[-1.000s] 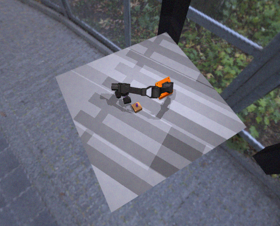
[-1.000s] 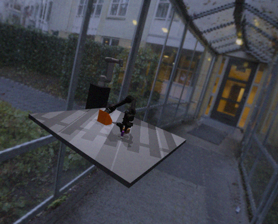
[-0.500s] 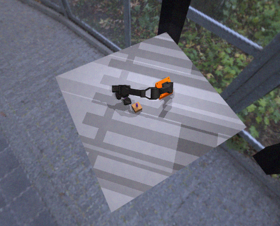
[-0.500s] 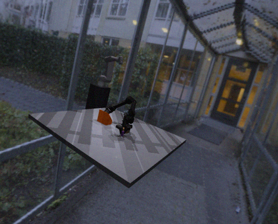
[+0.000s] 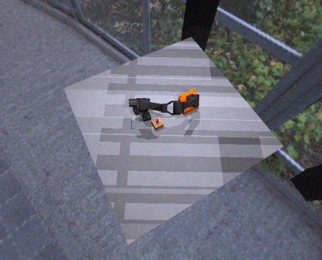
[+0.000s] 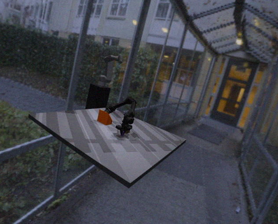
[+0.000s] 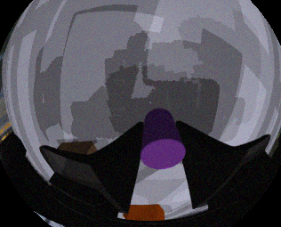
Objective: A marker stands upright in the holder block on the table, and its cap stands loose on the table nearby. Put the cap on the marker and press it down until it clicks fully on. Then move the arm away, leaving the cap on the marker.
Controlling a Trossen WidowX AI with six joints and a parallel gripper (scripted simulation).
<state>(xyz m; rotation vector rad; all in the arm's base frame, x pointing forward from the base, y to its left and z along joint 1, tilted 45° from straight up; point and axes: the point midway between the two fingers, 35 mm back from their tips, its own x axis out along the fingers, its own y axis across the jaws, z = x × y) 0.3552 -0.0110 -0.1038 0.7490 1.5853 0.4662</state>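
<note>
My gripper tip is now 120 mm to the right of the holder block, 50 mm past it and 10 mm below it. From my gripper tip the other things lie so: purple cap (10 mm above).
</note>
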